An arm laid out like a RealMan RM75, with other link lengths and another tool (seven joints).
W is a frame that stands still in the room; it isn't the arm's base.
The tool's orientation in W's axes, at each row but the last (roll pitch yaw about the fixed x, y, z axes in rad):
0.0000, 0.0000, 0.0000
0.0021, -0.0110, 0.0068
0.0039, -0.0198, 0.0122
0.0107, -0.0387, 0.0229
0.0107, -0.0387, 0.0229
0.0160, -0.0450, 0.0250
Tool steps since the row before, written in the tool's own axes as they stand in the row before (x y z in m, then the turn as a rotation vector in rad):
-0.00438, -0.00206, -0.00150, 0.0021, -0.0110, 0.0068
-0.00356, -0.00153, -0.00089, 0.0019, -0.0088, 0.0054
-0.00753, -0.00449, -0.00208, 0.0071, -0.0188, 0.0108
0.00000, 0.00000, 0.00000, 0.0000, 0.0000, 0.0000
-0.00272, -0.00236, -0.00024, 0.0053, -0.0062, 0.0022
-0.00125, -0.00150, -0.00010, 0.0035, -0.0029, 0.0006
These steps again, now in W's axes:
-0.00438, -0.00206, -0.00150, 0.0021, -0.0110, 0.0068
-0.00354, -0.00155, -0.00093, 0.0019, -0.0088, 0.0054
-0.00743, -0.00457, -0.00225, 0.0071, -0.0188, 0.0109
0.00000, 0.00000, 0.00000, 0.0000, 0.0000, 0.0000
-0.00265, -0.00242, -0.00037, 0.0054, -0.0061, 0.0023
-0.00121, -0.00153, -0.00018, 0.0035, -0.0028, 0.0007

